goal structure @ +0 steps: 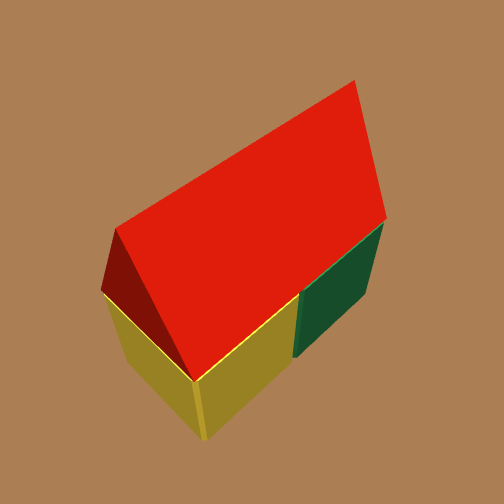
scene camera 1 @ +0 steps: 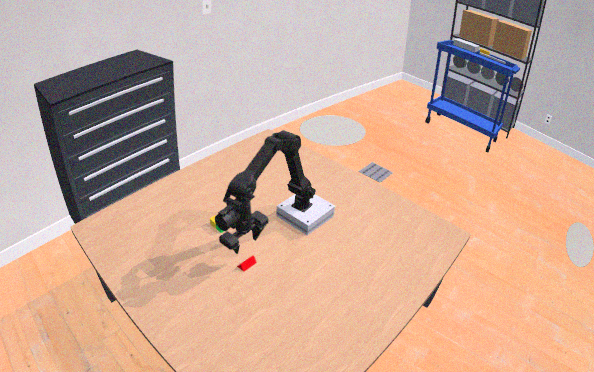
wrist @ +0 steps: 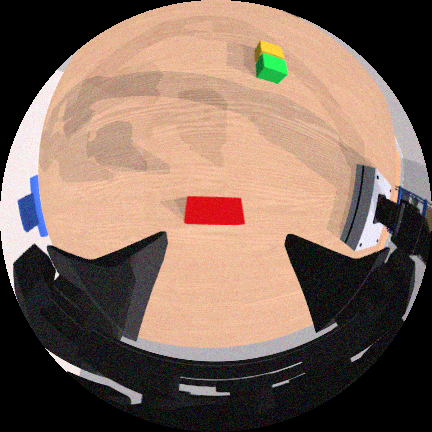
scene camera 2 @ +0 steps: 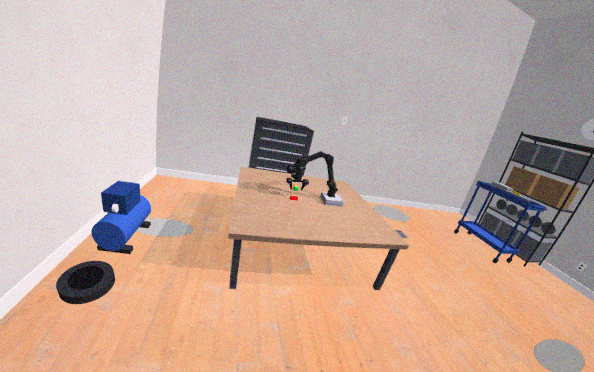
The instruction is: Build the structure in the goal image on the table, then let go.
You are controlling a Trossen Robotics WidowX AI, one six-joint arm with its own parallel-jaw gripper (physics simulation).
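Seen in the pictures: gripper, between the fingertips: [scene camera 1: 245, 246] [wrist: 228, 239] [scene camera 2: 296, 190]; arm's base, origin of its link: [scene camera 1: 302, 205] [wrist: 379, 208] [scene camera 2: 331, 195].
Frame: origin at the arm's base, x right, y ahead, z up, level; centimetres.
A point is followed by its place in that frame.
Observation:
A red block [scene camera 1: 247, 263] @[x -1.4, y 36.4, z -3.9 cm] [scene camera 2: 294, 198] @[x -1.7, y 35.6, z -4.3 cm] [wrist: 214, 210] @[x 0.1, y 35.7, z -3.9 cm], wedge-like in scene camera 1, lies by itself on the table [scene camera 1: 325, 310] @[x -35.0, y 36.7, z -5.6 cm] [scene camera 2: 280, 220] @[x -37.0, y 56.5, z -5.5 cm]. A green block [scene camera 1: 219, 229] @[x 19.3, y 28.9, z -4.3 cm] [scene camera 2: 296, 189] @[x 18.1, y 27.5, z -4.0 cm] [wrist: 271, 68] @[x 18.2, y 28.1, z -2.4 cm] and a yellow block [scene camera 1: 213, 221] @[x 23.0, y 28.4, z -2.6 cm] [scene camera 2: 296, 185] @[x 23.1, y 26.5, z -1.8 cm] [wrist: 270, 49] @[x 22.9, y 27.2, z -2.3 cm] sit side by side, seemingly touching, farther back; the arm partly hides them in scene camera 1. My gripper [scene camera 1: 246, 244] @[x 0.1, y 35.0, z 2.7 cm] [scene camera 2: 297, 188] @[x 0.1, y 35.0, z 2.7 cm] [wrist: 228, 239] @[x 0.1, y 35.0, z 2.7 cm] is open and empty. It hangs above the table near the red block, which shows just beyond the space between the fingertips in the wrist view.
The arm's pale base [scene camera 1: 306, 215] @[x -4.9, y 4.1, z -0.1 cm] [scene camera 2: 332, 199] @[x -7.0, y 1.8, z -0.4 cm] [wrist: 361, 207] @[x -0.3, y 7.5, z -2.2 cm] stands on the table to the right of the blocks. A dark drawer cabinet [scene camera 1: 120, 135] [scene camera 2: 281, 145] stands behind the table. A blue cart [scene camera 1: 465, 117] [scene camera 2: 492, 237] stands off to the right.

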